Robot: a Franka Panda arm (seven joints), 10 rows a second.
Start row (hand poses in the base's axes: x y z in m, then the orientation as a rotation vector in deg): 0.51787 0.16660 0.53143 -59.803 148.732 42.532
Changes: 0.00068 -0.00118 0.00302 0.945 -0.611 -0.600; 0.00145 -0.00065 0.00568 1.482 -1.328 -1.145; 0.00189 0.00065 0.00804 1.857 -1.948 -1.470; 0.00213 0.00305 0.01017 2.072 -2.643 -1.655; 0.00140 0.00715 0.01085 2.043 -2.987 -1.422; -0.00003 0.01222 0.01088 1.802 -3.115 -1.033; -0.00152 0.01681 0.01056 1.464 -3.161 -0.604; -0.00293 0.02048 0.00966 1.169 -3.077 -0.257; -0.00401 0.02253 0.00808 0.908 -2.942 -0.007; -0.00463 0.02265 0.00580 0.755 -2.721 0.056; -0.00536 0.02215 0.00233 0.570 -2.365 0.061; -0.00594 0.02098 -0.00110 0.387 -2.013 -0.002; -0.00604 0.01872 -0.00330 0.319 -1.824 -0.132; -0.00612 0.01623 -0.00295 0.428 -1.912 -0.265; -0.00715 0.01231 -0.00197 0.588 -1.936 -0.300; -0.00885 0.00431 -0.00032 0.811 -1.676 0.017; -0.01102 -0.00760 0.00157 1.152 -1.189 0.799; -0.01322 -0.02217 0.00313 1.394 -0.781 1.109; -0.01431 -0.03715 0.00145 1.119 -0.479 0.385; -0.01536 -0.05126 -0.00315 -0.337 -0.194 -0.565; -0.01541 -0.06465 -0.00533 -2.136 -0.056 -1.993; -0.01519 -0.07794 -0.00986 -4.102 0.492 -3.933; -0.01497 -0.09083 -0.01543 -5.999 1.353 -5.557
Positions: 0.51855 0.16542 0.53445 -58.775 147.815 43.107; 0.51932 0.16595 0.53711 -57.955 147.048 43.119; 0.51976 0.16725 0.53947 -57.473 146.394 43.054; 0.52000 0.16965 0.54160 -57.236 145.735 42.777; 0.51927 0.17375 0.54228 -57.595 145.393 42.554; 0.51784 0.17882 0.54231 -58.202 145.315 42.267; 0.51635 0.18341 0.54199 -58.882 145.352 41.929; 0.51494 0.18708 0.54109 -59.427 145.494 41.713; 0.51386 0.18913 0.53951 -59.827 145.689 41.552; 0.51324 0.18925 0.53723 -59.936 145.950 41.537; 0.51251 0.18875 0.53376 -59.961 146.364 41.566; 0.51193 0.18758 0.53033 -59.894 146.796 41.578; 0.51183 0.18532 0.52813 -59.718 147.041 41.599; 0.51175 0.18283 0.52848 -59.515 146.943 41.638; 0.51072 0.17891 0.52946 -59.424 146.833 41.807; 0.50902 0.17091 0.53111 -59.766 146.805 42.333; 0.50685 0.15900 0.53300 -60.685 146.731 43.272; 0.50465 0.14443 0.53456 -60.997 146.809 43.928; 0.50356 0.12945 0.53288 -60.058 147.486 43.643; 0.50251 0.11534 0.52828 -59.143 148.969 41.850; 0.50246 0.10195 0.52610 -57.662 150.665 39.401; 0.50268 0.08866 0.52157 -55.435 152.913 36.878; 0.50290 0.07577 0.51600 -53.543 155.237 34.691
